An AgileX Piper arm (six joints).
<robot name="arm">
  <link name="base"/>
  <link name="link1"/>
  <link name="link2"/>
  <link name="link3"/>
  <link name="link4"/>
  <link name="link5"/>
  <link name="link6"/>
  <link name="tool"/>
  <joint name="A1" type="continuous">
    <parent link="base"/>
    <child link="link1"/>
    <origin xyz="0 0 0.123" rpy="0 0 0"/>
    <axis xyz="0 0 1"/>
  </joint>
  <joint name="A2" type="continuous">
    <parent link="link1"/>
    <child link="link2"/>
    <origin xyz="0 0 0" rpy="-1.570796 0 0"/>
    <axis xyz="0 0 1"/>
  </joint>
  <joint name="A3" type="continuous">
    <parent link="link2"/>
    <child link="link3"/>
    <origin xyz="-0.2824 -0.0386 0" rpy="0 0 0"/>
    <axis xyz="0 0 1"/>
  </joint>
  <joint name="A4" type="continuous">
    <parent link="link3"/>
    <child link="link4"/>
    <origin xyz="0.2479 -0.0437 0" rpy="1.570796 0 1.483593"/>
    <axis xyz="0 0 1"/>
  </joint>
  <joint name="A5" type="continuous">
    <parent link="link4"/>
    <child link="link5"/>
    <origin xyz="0 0 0" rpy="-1.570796 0 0"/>
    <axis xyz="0 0 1"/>
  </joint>
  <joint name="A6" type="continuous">
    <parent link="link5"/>
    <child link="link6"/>
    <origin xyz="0 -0.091 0" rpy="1.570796 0 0"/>
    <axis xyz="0 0 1"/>
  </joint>
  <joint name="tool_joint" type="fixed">
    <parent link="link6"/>
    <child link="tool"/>
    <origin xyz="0 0 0" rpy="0 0 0"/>
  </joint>
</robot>
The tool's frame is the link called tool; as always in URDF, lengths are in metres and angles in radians. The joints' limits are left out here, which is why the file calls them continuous.
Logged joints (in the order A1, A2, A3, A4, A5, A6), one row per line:
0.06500, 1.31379, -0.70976, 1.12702, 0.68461, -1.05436
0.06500, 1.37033, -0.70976, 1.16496, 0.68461, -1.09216
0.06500, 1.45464, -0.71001, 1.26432, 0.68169, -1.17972
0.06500, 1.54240, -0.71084, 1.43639, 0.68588, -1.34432
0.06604, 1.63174, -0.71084, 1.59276, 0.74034, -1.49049
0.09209, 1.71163, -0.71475, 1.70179, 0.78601, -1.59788
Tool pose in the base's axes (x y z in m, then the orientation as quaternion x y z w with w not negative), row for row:
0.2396, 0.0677, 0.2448, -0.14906, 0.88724, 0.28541, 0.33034
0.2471, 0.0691, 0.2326, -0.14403, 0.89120, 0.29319, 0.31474
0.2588, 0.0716, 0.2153, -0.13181, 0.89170, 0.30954, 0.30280
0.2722, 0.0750, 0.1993, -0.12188, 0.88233, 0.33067, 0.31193
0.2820, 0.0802, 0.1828, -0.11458, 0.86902, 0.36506, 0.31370
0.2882, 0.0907, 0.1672, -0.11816, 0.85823, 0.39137, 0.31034
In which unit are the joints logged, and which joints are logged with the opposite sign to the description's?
The joints are logged in radians. Opposite sign: none.
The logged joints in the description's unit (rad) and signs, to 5 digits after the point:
0.06500, 1.31379, -0.70976, 1.12702, 0.68461, -1.05436
0.06500, 1.37033, -0.70976, 1.16496, 0.68461, -1.09216
0.06500, 1.45464, -0.71001, 1.26432, 0.68169, -1.17972
0.06500, 1.54240, -0.71084, 1.43639, 0.68588, -1.34432
0.06604, 1.63174, -0.71084, 1.59276, 0.74034, -1.49049
0.09209, 1.71163, -0.71475, 1.70179, 0.78601, -1.59788

